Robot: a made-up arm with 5 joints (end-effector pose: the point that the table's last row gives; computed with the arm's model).
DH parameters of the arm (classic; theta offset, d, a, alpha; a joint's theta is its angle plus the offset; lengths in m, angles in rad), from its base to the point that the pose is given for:
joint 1: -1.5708 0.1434 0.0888 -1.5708
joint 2: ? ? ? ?
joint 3: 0 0.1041 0.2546 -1.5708
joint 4: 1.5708 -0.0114 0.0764 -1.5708
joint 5: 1.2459 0 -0.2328 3.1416
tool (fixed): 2.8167 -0.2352 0 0
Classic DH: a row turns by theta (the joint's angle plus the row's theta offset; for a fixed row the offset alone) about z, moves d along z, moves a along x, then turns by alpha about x.
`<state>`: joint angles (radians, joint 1 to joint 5).
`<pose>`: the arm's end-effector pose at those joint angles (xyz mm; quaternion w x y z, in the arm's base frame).
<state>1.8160 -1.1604 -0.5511 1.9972 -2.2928</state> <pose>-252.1 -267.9 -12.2 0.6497 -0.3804 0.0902 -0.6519</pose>
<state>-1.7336 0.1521 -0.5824 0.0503 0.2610</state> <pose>-125.9 -345.6 368.4 0.5048 -0.1208 -0.2774 -0.8085</pose>
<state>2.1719 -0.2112 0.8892 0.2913 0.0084</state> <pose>-243.9 245.2 48.3 0.5182 -0.3527 0.2247 0.7461</pose>
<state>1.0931 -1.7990 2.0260 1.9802 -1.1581</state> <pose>538.2 422.9 -76.2 0.9541 0.0392 -0.2673 0.1288</pose>
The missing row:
joint 2: -1.5708 0.1861 0.0839 1.5708
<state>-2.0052 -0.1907 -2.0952 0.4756 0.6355</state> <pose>-3.2 -108.7 400.0 0.3970 -0.4629 -0.6789 -0.4090</pose>
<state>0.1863 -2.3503 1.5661 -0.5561 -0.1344</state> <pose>255.5 -126.1 221.0 0.1701 -0.7151 0.4217 -0.5310</pose>
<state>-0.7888 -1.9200 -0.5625 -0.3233 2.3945</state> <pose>87.5 61.8 324.7 0.1900 -0.4618 -0.7571 -0.4212</pose>
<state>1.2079 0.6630 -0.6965 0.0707 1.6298</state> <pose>361.3 103.6 123.4 0.8371 0.3737 0.2839 -0.2811</pose>
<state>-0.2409 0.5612 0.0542 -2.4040 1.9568</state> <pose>111.9 -361.8 846.4 0.2988 -0.5225 -0.6007 -0.5261</pose>
